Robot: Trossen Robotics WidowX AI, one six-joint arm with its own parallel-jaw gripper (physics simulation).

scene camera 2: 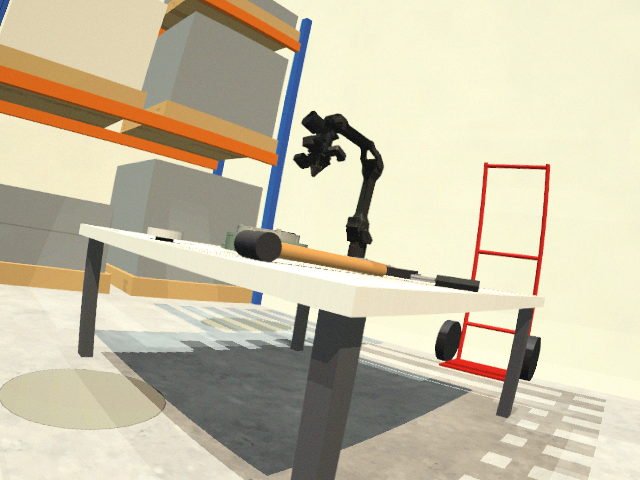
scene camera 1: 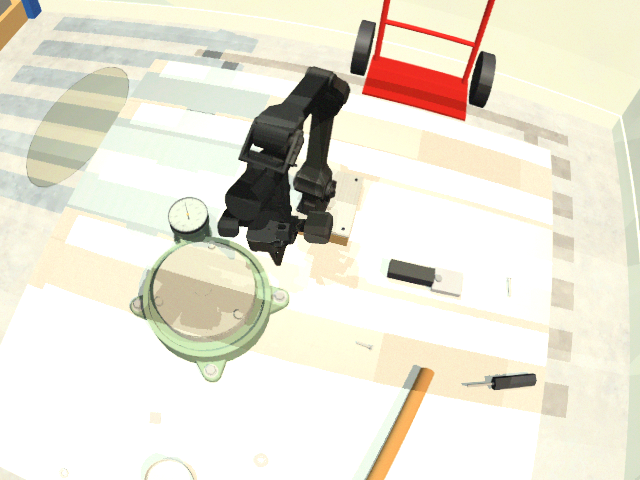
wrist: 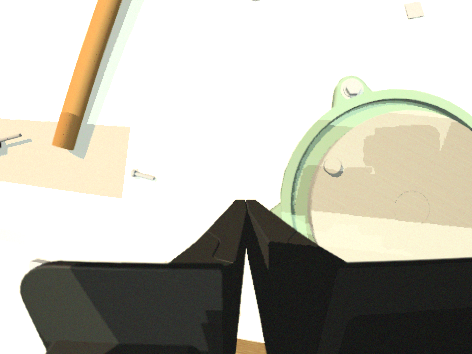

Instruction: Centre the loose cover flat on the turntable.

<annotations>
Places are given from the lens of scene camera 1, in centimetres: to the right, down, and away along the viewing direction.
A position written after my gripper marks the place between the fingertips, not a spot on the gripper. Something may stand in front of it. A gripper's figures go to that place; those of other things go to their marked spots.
my gripper (scene camera 1: 278, 264): -7, 4, 96
round cover (scene camera 1: 204, 291): -24, 11, 113
black-and-grey block (scene camera 1: 442, 281): 29, 10, 126
round dial gauge (scene camera 1: 188, 217): -30, -5, 120
The marked spots on the round cover and the black-and-grey block are 55 cm apart.
</annotations>
